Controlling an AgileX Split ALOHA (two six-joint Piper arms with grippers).
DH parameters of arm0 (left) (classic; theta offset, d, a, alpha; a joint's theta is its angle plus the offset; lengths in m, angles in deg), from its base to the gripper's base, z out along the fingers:
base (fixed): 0 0 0 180
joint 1: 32.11 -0.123 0 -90
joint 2: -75.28 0 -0.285 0
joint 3: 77.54 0 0.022 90
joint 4: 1.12 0.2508 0 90
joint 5: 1.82 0 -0.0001 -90
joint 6: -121.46 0.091 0 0
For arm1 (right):
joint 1: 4.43 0.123 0 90
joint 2: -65.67 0 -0.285 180
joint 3: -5.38 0 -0.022 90
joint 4: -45.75 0.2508 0 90
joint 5: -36.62 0 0.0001 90
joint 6: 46.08 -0.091 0 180
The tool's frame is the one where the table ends.
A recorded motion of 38 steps. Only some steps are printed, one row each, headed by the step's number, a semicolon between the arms.
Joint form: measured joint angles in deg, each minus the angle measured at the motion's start. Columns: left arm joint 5, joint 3, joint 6, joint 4, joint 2, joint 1; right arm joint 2, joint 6, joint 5, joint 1, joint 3, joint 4.
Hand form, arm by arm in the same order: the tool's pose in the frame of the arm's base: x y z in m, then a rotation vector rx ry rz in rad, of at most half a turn. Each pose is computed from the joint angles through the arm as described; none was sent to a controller.
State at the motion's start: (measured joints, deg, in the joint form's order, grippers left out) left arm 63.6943 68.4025 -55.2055 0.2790 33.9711 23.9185; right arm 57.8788 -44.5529 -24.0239 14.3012 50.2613 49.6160
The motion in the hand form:
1: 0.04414 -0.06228 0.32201 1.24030 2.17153 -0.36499; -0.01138 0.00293 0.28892 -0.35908 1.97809 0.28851
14: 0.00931 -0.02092 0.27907 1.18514 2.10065 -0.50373; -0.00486 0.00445 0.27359 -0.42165 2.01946 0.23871
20: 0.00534 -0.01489 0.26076 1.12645 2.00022 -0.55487; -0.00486 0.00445 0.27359 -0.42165 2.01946 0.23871
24: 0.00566 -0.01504 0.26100 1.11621 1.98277 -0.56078; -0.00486 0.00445 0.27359 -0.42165 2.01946 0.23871
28: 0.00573 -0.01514 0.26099 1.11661 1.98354 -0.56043; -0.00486 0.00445 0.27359 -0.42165 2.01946 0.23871
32: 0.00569 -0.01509 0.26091 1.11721 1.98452 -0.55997; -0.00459 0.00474 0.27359 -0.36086 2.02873 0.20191
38: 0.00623 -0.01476 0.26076 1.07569 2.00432 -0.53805; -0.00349 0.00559 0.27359 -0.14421 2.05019 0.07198
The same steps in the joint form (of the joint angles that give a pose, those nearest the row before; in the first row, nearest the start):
1: 0.57 -0.77 -0.01 -0.15 1.01 0.01; 0.00 0.00 0.00 0.00 1.35 0.78
14: 1.80 -12.06 -0.49 -4.11 19.86 0.00; 0.00 3.19 0.00 -0.01 4.52 0.31
20: -3.22 -17.31 -0.50 -4.17 26.84 0.00; 0.00 3.19 0.00 -0.01 4.52 0.31
24: -4.20 -17.52 -0.50 -4.06 27.22 0.00; 0.00 3.19 0.00 -0.01 4.52 0.31
28: -4.20 -17.52 -0.50 -4.06 27.17 0.00; 0.00 3.19 0.00 -0.01 4.52 0.31
32: -4.13 -17.52 -0.50 -4.06 27.17 0.00; 0.00 3.19 0.00 -3.43 4.52 0.31
38: -4.02 -17.52 -0.50 -4.06 27.17 -2.31; 0.00 3.14 0.00 -15.50 4.53 0.31

